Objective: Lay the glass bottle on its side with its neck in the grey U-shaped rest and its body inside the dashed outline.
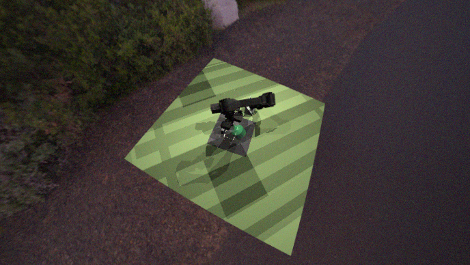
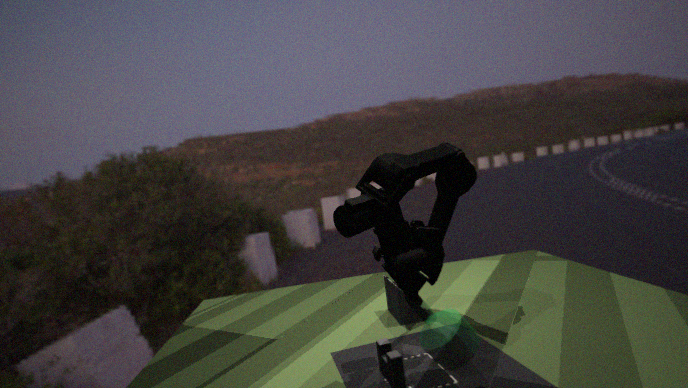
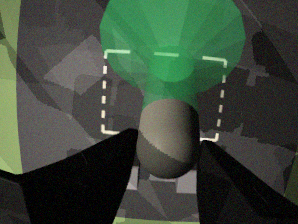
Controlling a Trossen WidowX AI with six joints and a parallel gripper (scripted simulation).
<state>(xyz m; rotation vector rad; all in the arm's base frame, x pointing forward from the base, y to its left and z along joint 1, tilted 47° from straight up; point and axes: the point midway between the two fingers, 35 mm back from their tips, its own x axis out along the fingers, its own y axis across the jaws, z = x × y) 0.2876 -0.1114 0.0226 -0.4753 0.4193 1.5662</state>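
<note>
Right now my gripper tip is 30 mm to the right of the green glass bottle and 40 mm above it. Round my gripper tip: dark grey mat 10 mm to the left, 140 mm below.
</note>
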